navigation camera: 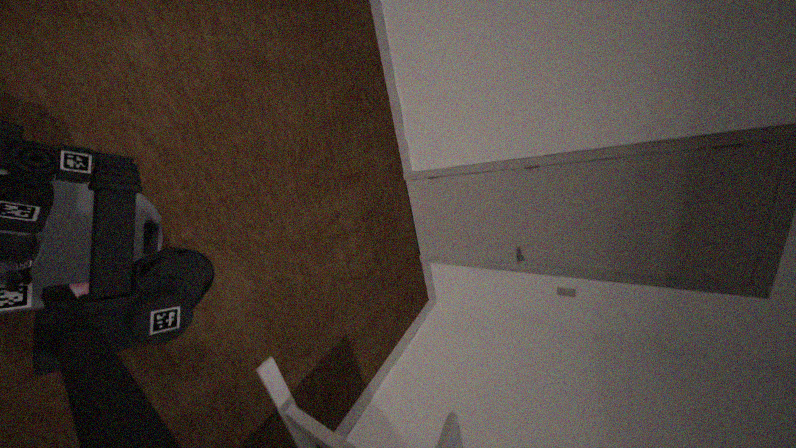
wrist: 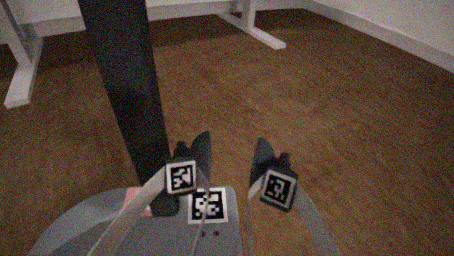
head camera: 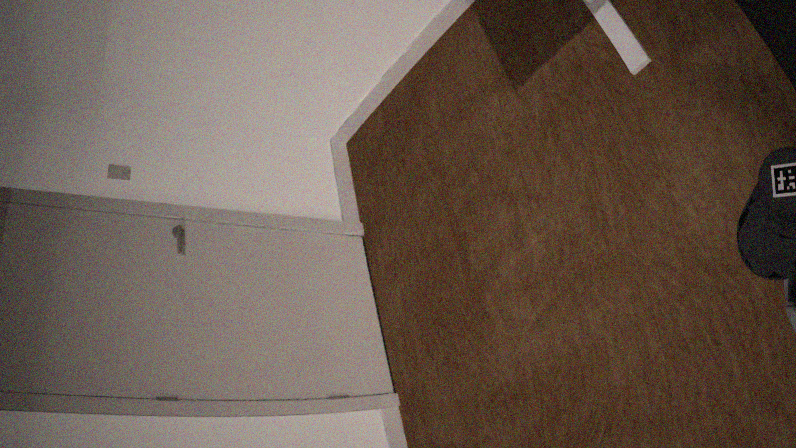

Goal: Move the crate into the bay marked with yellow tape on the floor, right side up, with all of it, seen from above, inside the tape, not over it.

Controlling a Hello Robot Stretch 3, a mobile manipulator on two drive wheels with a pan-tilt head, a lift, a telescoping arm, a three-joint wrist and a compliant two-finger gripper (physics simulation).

In view: the gripper (wrist: 232, 152) and a door (head camera: 122, 307).
The door also shows in the navigation camera view (navigation camera: 703, 213).
